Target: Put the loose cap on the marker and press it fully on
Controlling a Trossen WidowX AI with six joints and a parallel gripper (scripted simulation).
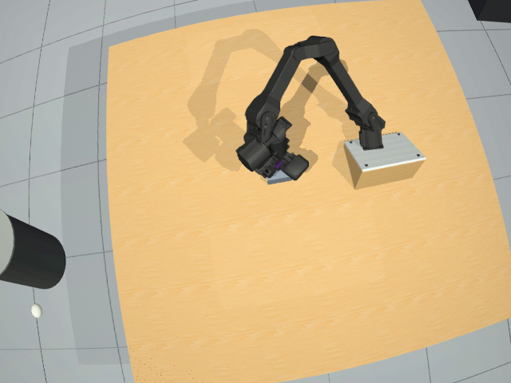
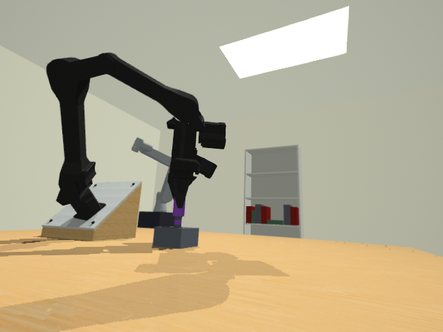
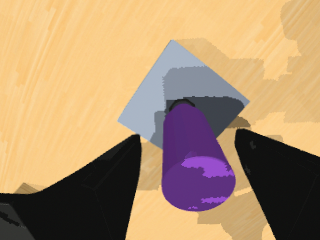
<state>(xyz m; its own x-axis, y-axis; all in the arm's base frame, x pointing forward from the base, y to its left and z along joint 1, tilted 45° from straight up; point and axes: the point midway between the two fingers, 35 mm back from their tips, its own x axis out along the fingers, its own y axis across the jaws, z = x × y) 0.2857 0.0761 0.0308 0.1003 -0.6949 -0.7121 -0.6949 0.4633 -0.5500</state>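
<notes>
Right now my gripper tip is 10 mm below the purple cap. Round my gripper tip: holder block (60 mm below).
</notes>
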